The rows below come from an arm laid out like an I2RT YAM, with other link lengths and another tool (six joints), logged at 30 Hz.
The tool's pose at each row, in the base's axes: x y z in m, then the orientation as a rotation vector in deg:
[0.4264 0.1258 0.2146 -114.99 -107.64 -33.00]
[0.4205 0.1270 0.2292 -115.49 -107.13 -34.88]
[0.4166 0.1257 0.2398 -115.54 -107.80 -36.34]
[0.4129 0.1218 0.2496 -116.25 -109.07 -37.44]
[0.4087 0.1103 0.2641 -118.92 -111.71 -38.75]
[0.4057 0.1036 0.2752 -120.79 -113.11 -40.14]
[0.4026 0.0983 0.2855 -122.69 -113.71 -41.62]
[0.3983 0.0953 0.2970 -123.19 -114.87 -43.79]
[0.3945 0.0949 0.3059 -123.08 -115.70 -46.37]
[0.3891 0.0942 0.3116 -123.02 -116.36 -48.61]
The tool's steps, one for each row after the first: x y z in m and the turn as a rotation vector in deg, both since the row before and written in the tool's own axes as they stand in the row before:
[0.0081 -0.0055 -0.0124 -1.26 0.67 0.19]
[0.0041 -0.0032 -0.0101 -1.08 0.16 -0.63]
[0.0016 -0.0026 -0.0108 -1.40 -0.66 -0.73]
[-0.0027 -0.0017 -0.0187 -2.97 -2.42 -1.01]
[-0.0008 -0.0006 -0.0133 -2.24 -1.33 -0.49]
[-0.0002 -0.0005 -0.0120 -2.07 -0.95 0.00]
[0.0022 -0.0012 -0.0124 -1.90 -0.16 -0.80]
[0.0034 -0.0013 -0.0090 -1.75 0.46 -0.79]
[0.0019 -0.0034 -0.0069 -1.53 0.37 -0.65]

